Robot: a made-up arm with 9 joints. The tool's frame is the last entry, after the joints.
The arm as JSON. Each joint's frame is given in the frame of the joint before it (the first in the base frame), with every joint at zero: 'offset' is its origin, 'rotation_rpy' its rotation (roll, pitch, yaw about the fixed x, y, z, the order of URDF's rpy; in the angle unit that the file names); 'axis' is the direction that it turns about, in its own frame. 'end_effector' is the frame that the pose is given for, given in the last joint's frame.
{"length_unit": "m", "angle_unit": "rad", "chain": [
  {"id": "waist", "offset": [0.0, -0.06, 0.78], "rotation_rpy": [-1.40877, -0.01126, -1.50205], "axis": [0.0, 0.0, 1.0]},
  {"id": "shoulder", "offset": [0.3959, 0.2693, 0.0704], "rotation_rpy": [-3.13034, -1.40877, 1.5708], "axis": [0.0, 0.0, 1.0]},
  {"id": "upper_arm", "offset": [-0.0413, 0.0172, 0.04], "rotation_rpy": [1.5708, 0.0, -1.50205], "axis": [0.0, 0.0, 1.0]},
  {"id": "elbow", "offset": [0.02, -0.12, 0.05], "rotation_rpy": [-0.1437, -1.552, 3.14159], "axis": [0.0, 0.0, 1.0]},
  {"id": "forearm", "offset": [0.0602, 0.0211, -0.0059], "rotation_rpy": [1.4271, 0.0, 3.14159], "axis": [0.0, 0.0, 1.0]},
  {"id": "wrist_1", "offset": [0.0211, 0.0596, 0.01], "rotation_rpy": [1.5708, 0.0, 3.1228], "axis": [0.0, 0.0, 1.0]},
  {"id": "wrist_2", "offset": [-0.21, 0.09, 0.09], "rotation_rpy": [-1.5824, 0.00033, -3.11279], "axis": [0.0, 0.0, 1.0]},
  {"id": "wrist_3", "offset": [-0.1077, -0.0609, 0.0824], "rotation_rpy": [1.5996, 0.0, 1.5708], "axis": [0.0, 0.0, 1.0]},
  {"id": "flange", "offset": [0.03, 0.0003, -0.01], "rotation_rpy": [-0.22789, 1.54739, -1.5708], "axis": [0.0, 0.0, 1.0]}
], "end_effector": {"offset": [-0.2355, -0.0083, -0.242], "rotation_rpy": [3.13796, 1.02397, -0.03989]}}
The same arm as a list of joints. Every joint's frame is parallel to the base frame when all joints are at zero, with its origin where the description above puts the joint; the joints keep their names.
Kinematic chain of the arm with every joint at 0, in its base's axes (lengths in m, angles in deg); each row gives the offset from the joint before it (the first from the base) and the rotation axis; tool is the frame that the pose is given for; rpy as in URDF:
waist: xyz 0 -0.06 0.78 axis 0.984447 0.069603 0.161308
shoulder: xyz 0.14 -0.39 -0.2499 axis -z
upper_arm: xyz -0.04 -0.02 -0.04 axis -x
elbow: xyz -0.05 0.02 0.12 axis -0.0186 0.989519 0.143203
forearm: xyz -0.06 -0.01 0.02 axis +z
wrist_1: xyz 0.02 0.06 0.01 axis +y
wrist_2: xyz 0.21 0.09 0.09 axis -0.028801 -0.0116 -0.999518
wrist_3: xyz -0.11 0.06 -0.08 axis +x
flange: xyz -0.01 -0.03 0 axis 0.022801 -0.214608 0.976434
tool: xyz 0.23 0.06 -0.24 rpy 158.04 54.83 159.29

